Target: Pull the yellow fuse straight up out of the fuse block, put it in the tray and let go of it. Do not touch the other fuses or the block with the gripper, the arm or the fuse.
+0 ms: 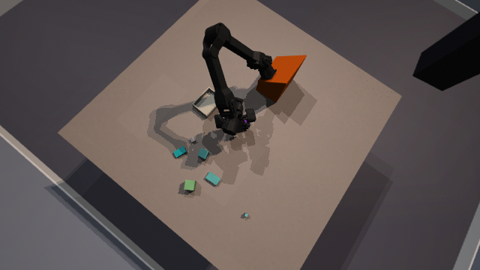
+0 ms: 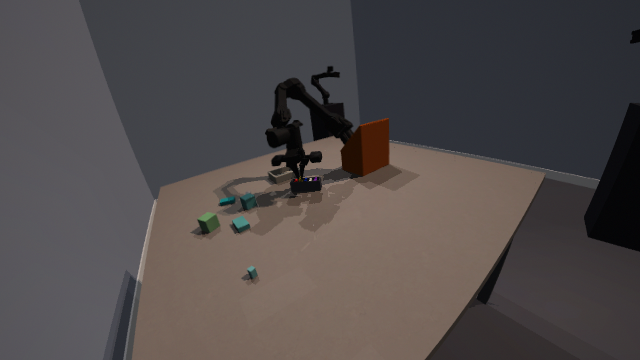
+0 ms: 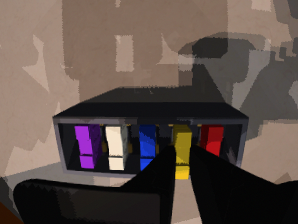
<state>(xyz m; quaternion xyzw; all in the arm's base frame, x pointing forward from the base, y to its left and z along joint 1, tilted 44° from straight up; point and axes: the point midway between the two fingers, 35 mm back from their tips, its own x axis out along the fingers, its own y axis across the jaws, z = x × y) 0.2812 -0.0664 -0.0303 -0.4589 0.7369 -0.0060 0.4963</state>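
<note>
The grey tray is 4 cm behind my gripper tip, 18 cm to the right of it and 4 cm below it. From my gripper tip the other things lie so: yellow fuse 1 cm below.
</note>
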